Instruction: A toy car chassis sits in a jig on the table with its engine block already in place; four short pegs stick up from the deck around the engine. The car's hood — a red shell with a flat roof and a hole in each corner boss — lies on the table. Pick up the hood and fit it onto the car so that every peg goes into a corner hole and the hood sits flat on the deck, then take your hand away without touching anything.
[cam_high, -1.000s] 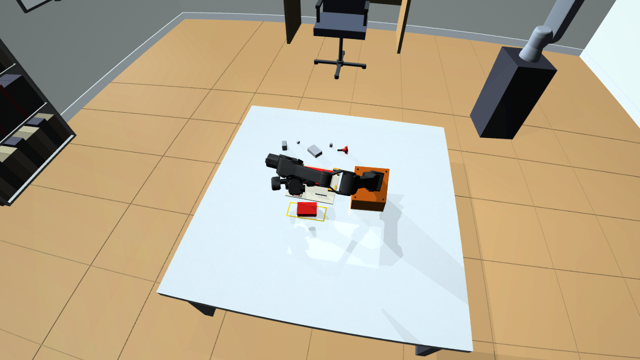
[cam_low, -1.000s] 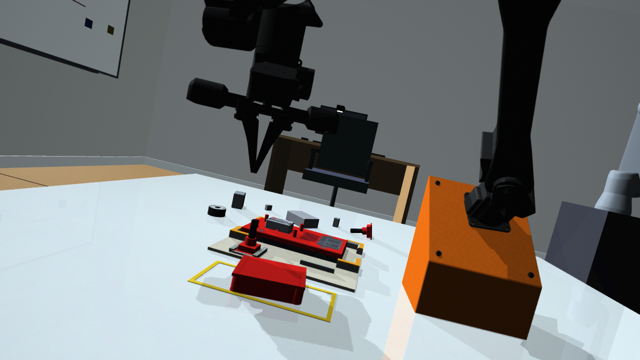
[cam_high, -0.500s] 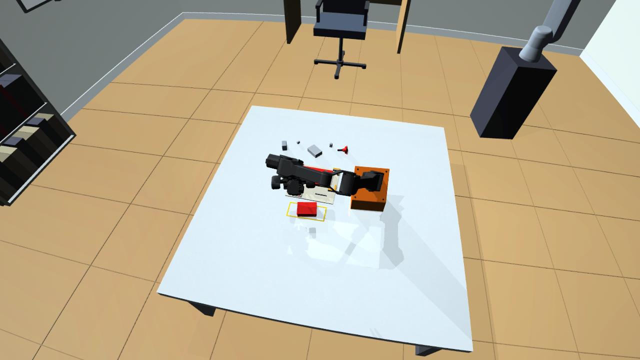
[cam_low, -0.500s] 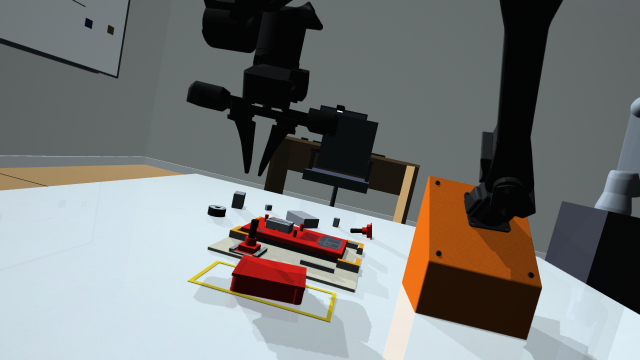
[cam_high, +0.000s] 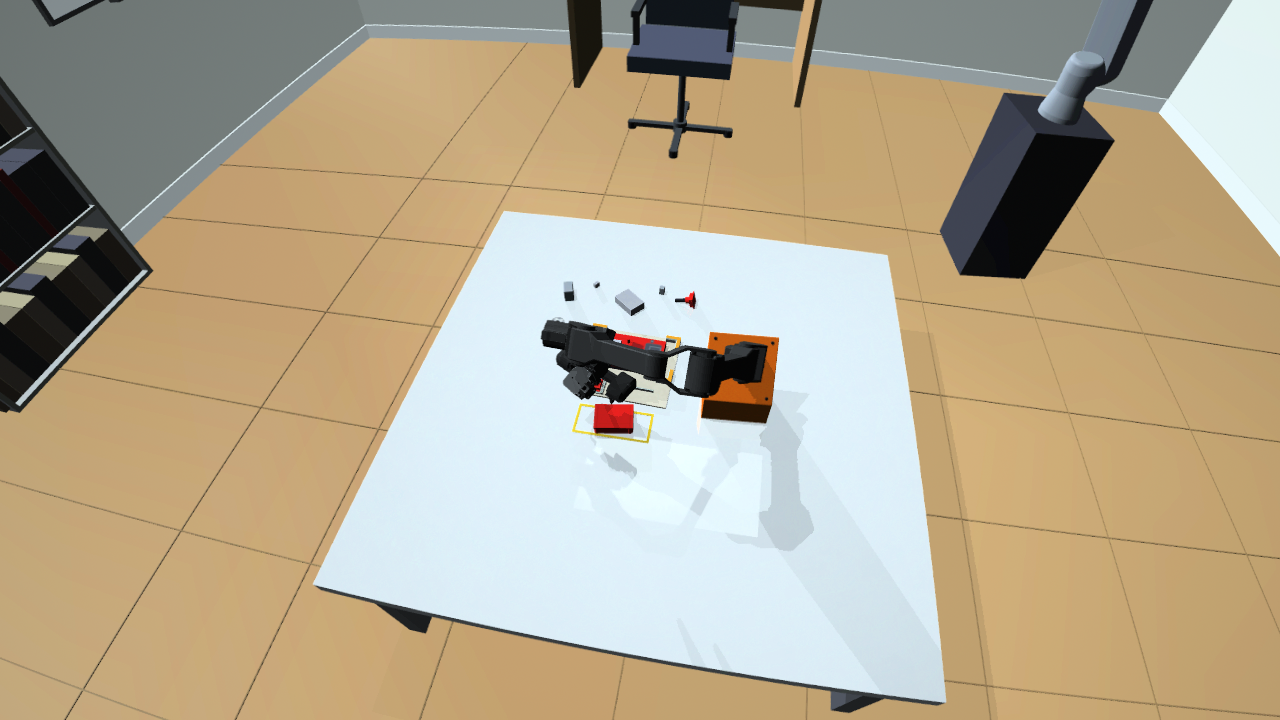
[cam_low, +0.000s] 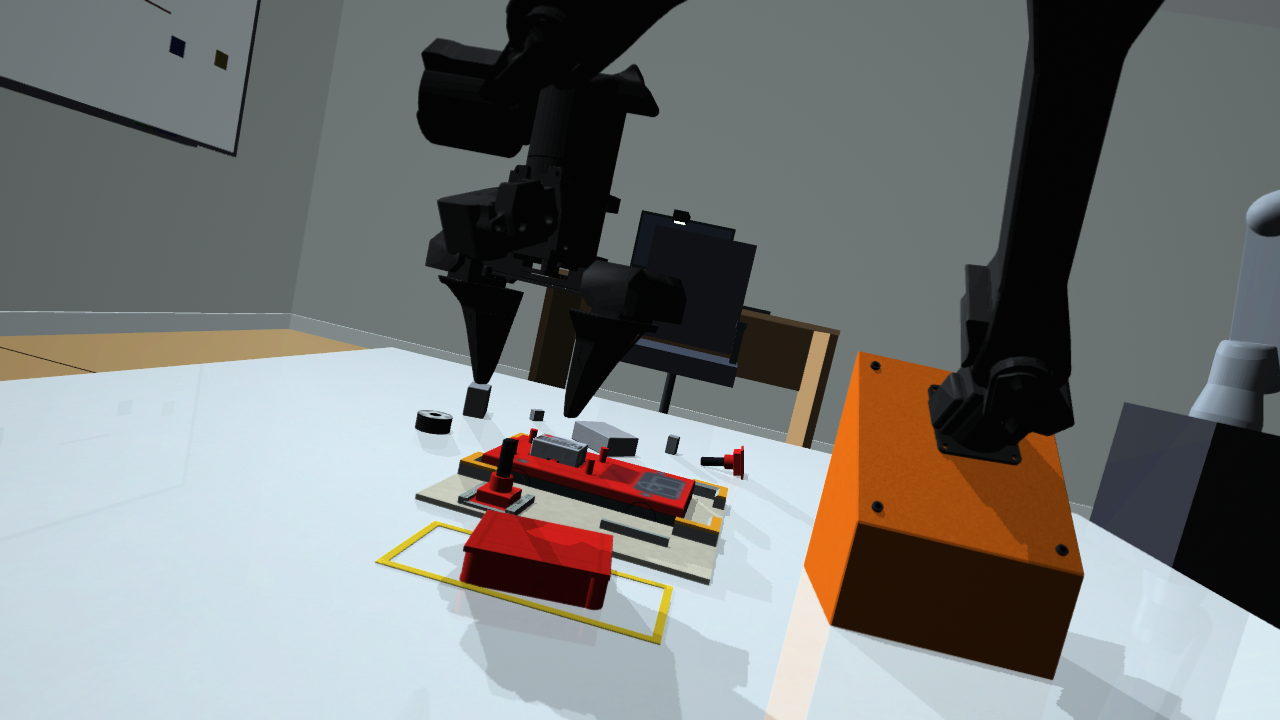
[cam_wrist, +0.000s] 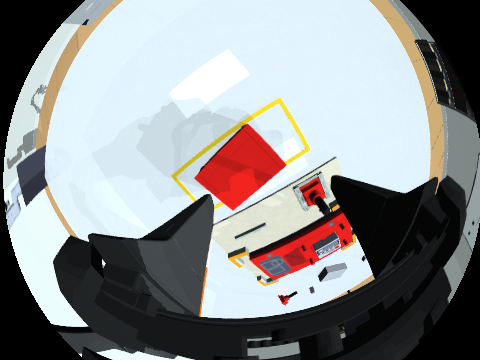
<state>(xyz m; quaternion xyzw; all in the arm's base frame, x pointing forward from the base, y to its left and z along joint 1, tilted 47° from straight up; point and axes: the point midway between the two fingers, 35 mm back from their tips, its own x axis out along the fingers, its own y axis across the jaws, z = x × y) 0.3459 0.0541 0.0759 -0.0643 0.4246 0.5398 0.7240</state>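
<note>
Now: gripper tip 3 cm past the red hood and 10 cm above it. Also, from my gripper tip: grey engine block: 1 cm behind, 21 cm to the right, 9 cm below; jig: 5 cm behind, 19 cm to the right, 11 cm below.
</note>
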